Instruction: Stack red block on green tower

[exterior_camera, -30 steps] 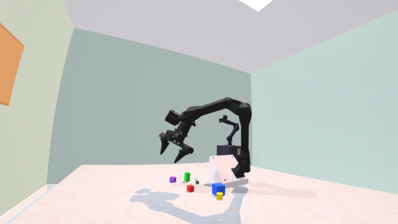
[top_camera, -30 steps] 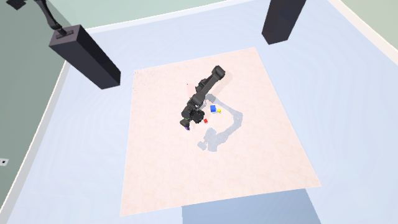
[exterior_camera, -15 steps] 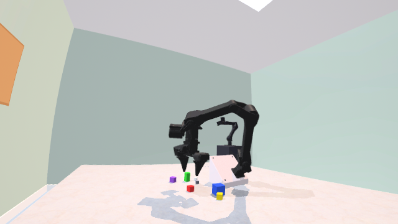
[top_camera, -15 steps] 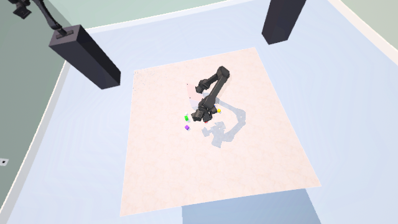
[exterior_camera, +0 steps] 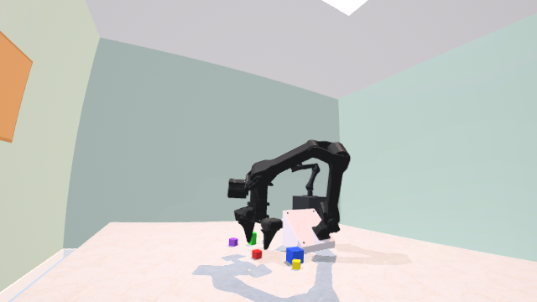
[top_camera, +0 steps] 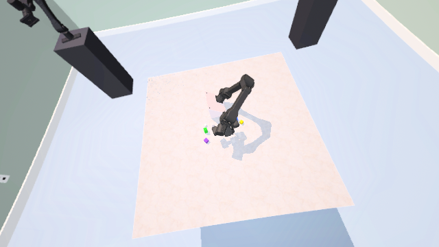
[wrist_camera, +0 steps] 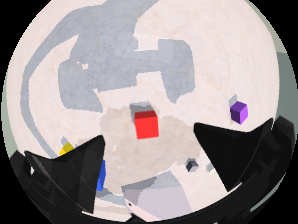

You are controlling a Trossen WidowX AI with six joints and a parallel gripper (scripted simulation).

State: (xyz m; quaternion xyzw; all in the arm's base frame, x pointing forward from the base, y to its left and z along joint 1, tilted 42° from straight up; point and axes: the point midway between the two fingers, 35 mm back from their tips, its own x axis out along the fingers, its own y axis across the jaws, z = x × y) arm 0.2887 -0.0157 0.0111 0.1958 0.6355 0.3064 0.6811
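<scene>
Right now my gripper tip is 30 mm above the red block. The rest, counted from my gripper tip: yellow cube 130 mm to the left, 60 mm behind, 30 mm below; small grey cube 90 mm to the right, 90 mm behind, 30 mm below; blue cube 90 mm to the left, 90 mm behind, 20 mm below.
</scene>
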